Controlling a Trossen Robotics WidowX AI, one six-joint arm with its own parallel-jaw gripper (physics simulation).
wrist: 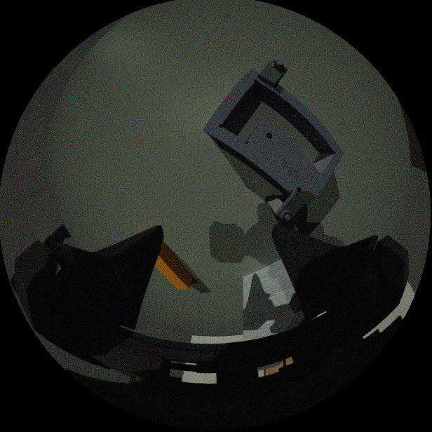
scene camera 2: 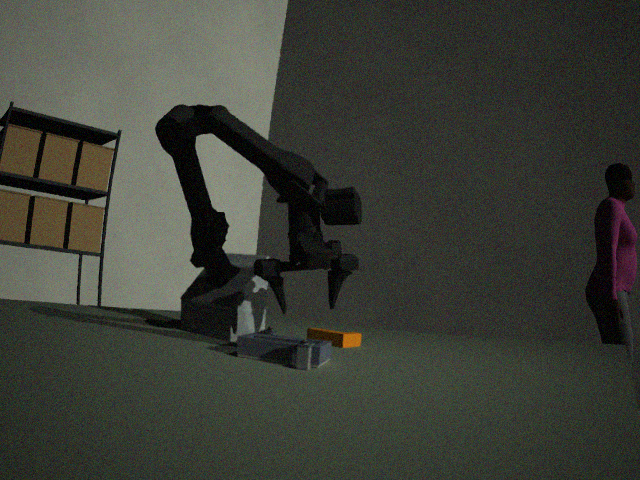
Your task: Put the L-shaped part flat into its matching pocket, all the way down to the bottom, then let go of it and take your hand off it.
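Places are measured from the arm's base along level axes (x right, y up, z back), in millimetres.
Pixels of known places: gripper, fingertip midpoint: (scene camera 2: pixel 308 311); arm's base at its link origin: (scene camera 2: pixel 222 275).
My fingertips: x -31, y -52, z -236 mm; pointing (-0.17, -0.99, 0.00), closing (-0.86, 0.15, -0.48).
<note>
For each thing: its middle in the pictures, then the offset to it from my fingertips.
- orange L-shaped part at the middle of its body: (scene camera 2: pixel 333 337) dx -166, dy -66, dz +73 mm
- fixture at the middle of its body: (scene camera 2: pixel 285 346) dx +93, dy -57, dz -40 mm
The orange L-shaped part (scene camera 2: pixel 333 337) (wrist: pixel 172 270) lies on the floor surface beside the blue-grey fixture, outside its pocket. In the wrist view, the left finger hides some of it, so its full L shape does not show. The fixture (scene camera 2: pixel 263 347) (wrist: pixel 280 155) has a dark, L-shaped recess around a raised block with small markings; the recess looks empty in the wrist view. My gripper (scene camera 2: pixel 308 310) (wrist: pixel 218 231) is wide open and empty, fingers pointing down. It hangs above the surface, over the area by the orange part, with the fixture beyond the right fingertip in the wrist view.
Small clamp-like blocks (wrist: pixel 274 72) (wrist: pixel 292 205) stick out at two sides of the fixture. The robot's base (scene camera 2: pixel 206 304) stands close behind the fixture. A shelf rack (scene camera 2: pixel 56 125) with boxes is at the far left, and a person in a pink top (scene camera 2: pixel 615 242) stands at the far right.
</note>
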